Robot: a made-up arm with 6 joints.
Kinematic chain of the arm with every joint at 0, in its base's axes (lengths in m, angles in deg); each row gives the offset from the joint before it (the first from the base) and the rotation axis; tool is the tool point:
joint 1: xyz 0 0 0.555 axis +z
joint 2: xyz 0.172 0 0 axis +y
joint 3: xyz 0 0 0.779 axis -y
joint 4: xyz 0 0 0.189 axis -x
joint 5: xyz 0.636 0 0 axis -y
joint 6: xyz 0.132 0 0 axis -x
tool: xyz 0 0 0
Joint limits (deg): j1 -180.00..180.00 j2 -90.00..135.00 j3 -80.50..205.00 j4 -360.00..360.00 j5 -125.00..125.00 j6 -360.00..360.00
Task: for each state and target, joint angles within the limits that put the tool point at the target. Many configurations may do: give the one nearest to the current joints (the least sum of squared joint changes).
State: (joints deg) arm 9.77 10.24 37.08 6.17 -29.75 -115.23
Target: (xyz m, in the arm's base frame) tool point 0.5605 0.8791 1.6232
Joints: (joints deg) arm 57.67 13.35 28.51 2.90 -32.14 -115.23
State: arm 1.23 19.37 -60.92 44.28 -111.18 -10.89
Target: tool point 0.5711 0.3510 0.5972
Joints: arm 38.38 34.75 -59.41 39.55 -109.17 -10.89
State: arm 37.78 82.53 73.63 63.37 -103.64 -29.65
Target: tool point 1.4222 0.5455 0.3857
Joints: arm 24.88 89.27 59.54 58.83 -113.78 -29.65
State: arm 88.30 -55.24 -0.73 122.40 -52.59 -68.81
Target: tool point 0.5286 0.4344 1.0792
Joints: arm 47.21 -16.11 -51.20 114.64 -50.66 -68.81
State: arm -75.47 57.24 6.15 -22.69 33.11 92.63
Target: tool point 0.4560 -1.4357 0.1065
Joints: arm -71.39 82.20 18.77 -21.57 32.51 92.63
